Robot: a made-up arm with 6 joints.
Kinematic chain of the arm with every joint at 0, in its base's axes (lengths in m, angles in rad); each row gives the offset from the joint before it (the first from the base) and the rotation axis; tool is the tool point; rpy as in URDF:
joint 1: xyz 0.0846 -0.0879 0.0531 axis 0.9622 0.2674 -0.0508
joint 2: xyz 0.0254 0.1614 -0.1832 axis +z
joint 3: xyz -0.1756 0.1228 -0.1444 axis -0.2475 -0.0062 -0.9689
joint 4: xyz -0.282 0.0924 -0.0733 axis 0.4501 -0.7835 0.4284
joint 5: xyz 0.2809 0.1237 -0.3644 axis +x
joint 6: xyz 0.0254 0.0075 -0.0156 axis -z
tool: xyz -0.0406 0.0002 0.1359 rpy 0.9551 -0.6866 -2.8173
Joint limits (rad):
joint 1: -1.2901..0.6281
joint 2: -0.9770..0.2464
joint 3: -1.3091..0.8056
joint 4: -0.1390..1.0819
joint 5: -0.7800..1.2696
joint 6: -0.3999..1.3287
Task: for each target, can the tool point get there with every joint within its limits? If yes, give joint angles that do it. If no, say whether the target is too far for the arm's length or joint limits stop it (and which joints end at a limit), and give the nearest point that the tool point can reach.
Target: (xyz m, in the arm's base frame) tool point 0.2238 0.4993 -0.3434
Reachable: yes | joints 0.2749 -0.4805 0.4843 0.4752 0.6087 1.0832
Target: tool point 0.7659 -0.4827 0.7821
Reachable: no: joint limits stop it (at a limit: joint 1, joint 2, joint 3, joint 5, joint 6) | nearest point 0.7194 -0.3704 -0.2329 | short by 1.022 m
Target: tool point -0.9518 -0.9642 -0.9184
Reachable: no: too far | nearest point -0.2990 -0.5746 -0.5897 | short by 0.828 m
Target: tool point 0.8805 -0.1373 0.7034
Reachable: no: joint limits stop it (at a limit: joint 1, joint 2, joint 3, joint 5, joint 6) | nearest point 0.7517 -0.2584 -0.2368 | short by 0.957 m
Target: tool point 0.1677 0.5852 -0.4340
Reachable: yes | joints 0.2009 -0.3018 0.3720 0.2617 -0.2619 0.8095
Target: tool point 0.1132 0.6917 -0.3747
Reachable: yes | joints 0.2657 -0.7884 -0.5909 -0.0095 0.0901 0.8347
